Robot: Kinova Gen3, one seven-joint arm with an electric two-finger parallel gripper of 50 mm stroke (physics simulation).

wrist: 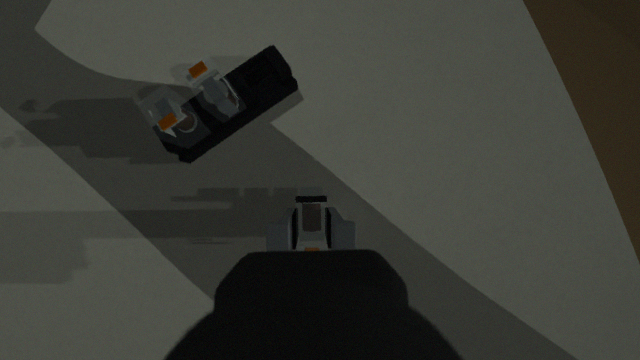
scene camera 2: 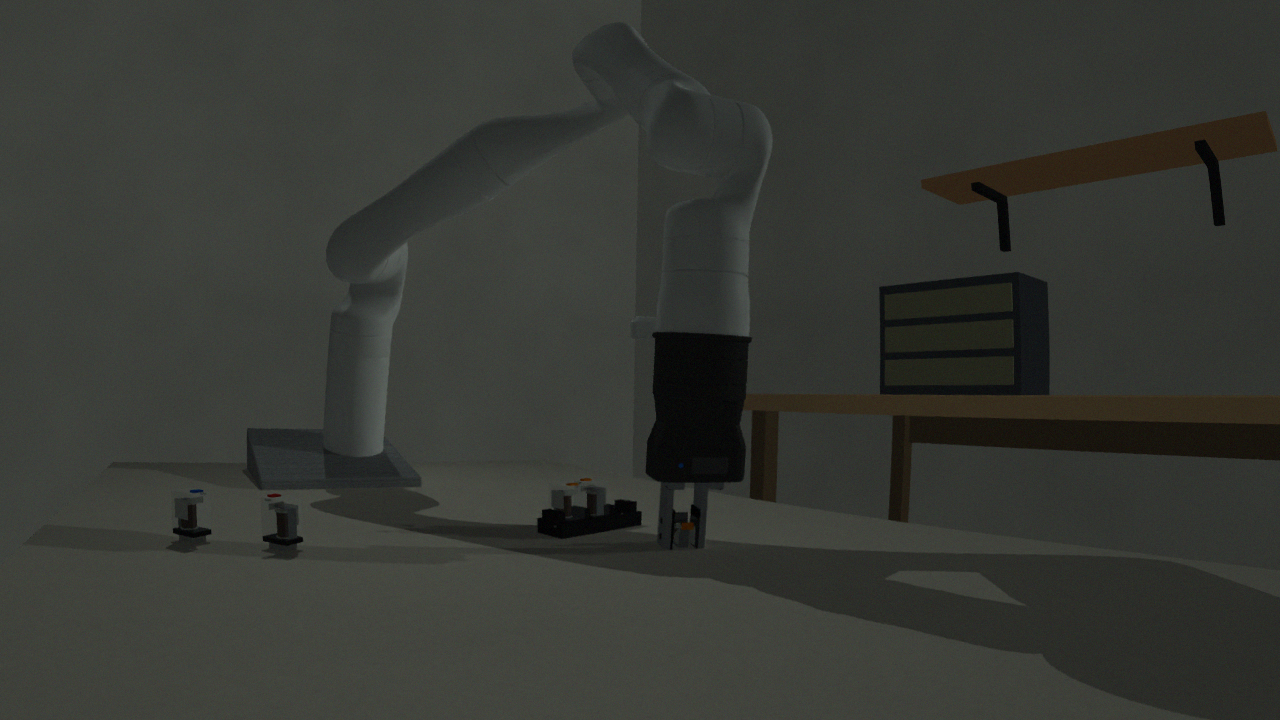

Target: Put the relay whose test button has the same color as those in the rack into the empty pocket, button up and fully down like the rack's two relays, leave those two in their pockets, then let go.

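Places are measured from the arm's base along level axes (x left, y back, z up), in centimetres.
Where they show: gripper, fingertip midpoint: [wrist: 311, 221] [scene camera 2: 680, 545]; arm's base at its link origin: [scene camera 2: 353, 446].
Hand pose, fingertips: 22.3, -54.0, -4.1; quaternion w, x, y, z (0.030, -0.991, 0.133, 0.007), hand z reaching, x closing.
Things, the pixels of their centre, and the offset from my fingertips, as dx, dy, dz.
- orange-button relay at the middle of its body: [wrist: 311, 217] [scene camera 2: 679, 530] +0.2, +0.4, +1.3
- black rack at the middle of its body: [wrist: 226, 103] [scene camera 2: 591, 517] -3.6, +10.5, +1.0
- blue-button relay at the middle of its body: [scene camera 2: 191, 515] -40.8, +9.9, +2.1
- red-button relay at the middle of its body: [scene camera 2: 281, 522] -32.9, +6.9, +2.1
My gripper [scene camera 2: 683, 536] [wrist: 311, 221] is shut on the orange-button relay [scene camera 2: 684, 539] [wrist: 311, 217], low at the table top. This relay lies on its side, its black base pointing toward the top of the wrist view and its orange button near the gripper body. Whether it touches the table is unclear. The black rack [scene camera 2: 617, 518] [wrist: 250, 113] is close by. It holds two upright relays with orange buttons, one [scene camera 2: 565, 504] [wrist: 164, 104] at its end and one [scene camera 2: 592, 501] [wrist: 218, 95] in the middle; the pocket at the other end is empty.
A blue-button relay [scene camera 2: 187, 512] and a red-button relay [scene camera 2: 285, 522] stand upright at the left in the scene view. A wooden bench [scene camera 2: 984, 406] with a drawer cabinet [scene camera 2: 1032, 340] stands beyond, under a wall shelf [scene camera 2: 1109, 161].
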